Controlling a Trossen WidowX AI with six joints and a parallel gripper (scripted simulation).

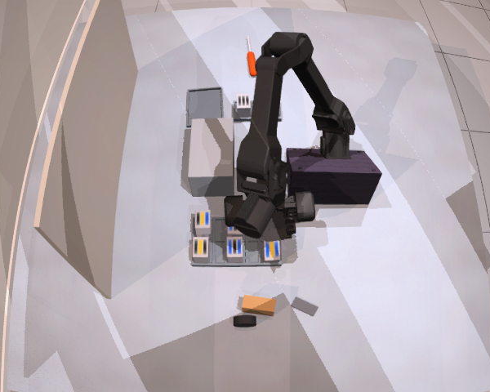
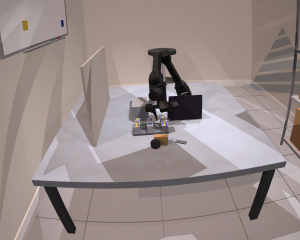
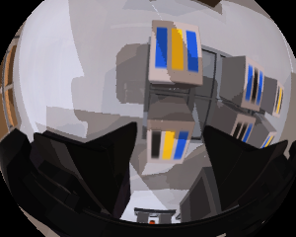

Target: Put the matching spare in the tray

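Right now the spare block is 10 mm to the right of my gripper tip. From my gripper tip the other things lie so: holder (10 mm behind, 340 mm to the right, 40 mm below); black puck (70 mm ahead, 220 mm to the left, 20 mm below); grey box (120 mm ahead, 170 mm to the right, 10 mm above).
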